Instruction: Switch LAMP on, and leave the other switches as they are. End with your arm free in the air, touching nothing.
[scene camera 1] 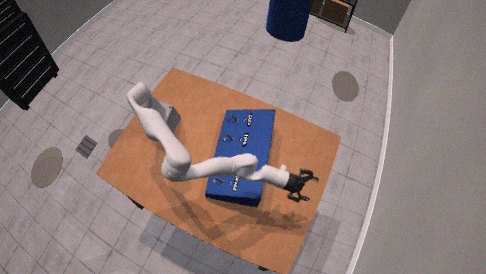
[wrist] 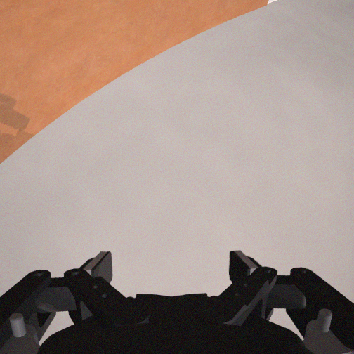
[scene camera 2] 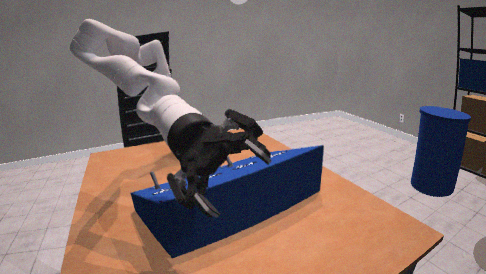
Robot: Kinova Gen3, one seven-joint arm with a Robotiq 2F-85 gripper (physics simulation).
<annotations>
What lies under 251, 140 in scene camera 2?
The gripper.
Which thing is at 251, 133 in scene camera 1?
A blue switch panel.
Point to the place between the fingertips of the gripper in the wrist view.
170, 264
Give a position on a blue switch panel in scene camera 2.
246, 192
</annotations>
